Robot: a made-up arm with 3 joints. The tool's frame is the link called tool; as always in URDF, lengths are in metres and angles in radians. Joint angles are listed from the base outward. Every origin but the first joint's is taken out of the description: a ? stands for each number. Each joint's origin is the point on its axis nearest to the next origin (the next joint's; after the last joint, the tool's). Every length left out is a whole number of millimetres.
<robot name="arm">
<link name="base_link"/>
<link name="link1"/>
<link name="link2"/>
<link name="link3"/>
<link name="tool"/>
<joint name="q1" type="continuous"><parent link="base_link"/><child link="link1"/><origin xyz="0 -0.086 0.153" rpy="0 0 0"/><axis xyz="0 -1 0"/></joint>
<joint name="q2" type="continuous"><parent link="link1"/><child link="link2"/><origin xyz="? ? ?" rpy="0 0 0"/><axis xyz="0 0 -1"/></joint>
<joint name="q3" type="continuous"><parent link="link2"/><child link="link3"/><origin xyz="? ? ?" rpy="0 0 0"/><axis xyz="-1 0 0"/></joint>
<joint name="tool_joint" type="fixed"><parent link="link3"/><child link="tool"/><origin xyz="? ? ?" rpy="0 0 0"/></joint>
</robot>
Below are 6 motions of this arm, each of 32 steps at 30 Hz.
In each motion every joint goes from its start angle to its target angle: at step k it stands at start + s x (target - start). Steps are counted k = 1, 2, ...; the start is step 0. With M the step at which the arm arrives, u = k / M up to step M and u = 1 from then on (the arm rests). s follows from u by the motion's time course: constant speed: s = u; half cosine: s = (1 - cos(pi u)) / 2; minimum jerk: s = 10 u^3 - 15 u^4 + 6 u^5.
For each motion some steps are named. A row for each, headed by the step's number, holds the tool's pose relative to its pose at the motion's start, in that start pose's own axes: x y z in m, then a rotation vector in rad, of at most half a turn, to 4 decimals.
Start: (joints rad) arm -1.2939 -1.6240 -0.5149
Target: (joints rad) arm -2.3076 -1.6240 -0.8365
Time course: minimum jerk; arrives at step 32
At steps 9, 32:
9: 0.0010 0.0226 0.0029 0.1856 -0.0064 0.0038
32: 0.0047 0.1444 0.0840 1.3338 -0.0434 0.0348

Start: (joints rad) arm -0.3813 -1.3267 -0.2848
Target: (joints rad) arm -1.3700 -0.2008 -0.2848
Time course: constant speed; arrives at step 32
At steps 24, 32:
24: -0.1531 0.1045 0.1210 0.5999 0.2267 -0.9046
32: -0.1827 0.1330 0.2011 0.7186 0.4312 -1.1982

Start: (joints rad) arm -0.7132 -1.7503 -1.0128
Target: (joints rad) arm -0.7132 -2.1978 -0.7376
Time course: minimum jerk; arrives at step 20
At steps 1, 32:
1: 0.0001 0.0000 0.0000 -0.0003 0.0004 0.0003
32: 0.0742 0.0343 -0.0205 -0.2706 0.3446 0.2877

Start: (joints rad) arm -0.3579 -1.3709 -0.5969
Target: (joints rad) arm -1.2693 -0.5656 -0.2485
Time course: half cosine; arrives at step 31
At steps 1, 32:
1: -0.0004 0.0004 0.0001 0.0014 -0.0008 -0.0020
32: -0.1438 0.1644 0.1215 0.4464 0.1734 -0.8831

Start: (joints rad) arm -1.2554 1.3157 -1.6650
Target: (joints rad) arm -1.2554 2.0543 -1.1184
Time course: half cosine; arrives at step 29
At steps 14, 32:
14: -0.0610 0.0144 0.0143 -0.2559 -0.3501 -0.0123
32: -0.1315 0.0304 -0.0013 -0.5213 -0.7356 -0.1332

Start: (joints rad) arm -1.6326 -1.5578 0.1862
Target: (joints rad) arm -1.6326 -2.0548 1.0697
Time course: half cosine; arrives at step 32
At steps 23, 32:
23: 0.0376 0.0686 0.0222 -0.7119 -0.2159 0.3544
32: 0.0394 0.0856 0.0228 -0.8648 -0.3015 0.4153

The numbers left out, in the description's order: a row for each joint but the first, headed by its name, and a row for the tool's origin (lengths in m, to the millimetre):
q2: -0.284 0 -0.161
q3: 0.043 -0.115 0
tool: 0 -0.045 0.049

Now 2 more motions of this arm.
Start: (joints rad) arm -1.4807 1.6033 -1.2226
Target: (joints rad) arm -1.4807 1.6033 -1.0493
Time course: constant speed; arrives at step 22
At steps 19, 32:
19: 0.0000 0.0078 0.0062 -0.1497 0.0000 0.0000
32: 0.0000 0.0091 0.0070 -0.1733 0.0000 0.0000

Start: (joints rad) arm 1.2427 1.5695 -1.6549
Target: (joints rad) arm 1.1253 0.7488 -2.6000
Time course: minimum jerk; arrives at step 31
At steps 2, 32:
2: 0.0003 0.0000 -0.0001 0.0020 0.0020 -0.0002
32: 0.0607 0.0147 -0.0995 0.7797 0.6887 -0.4870

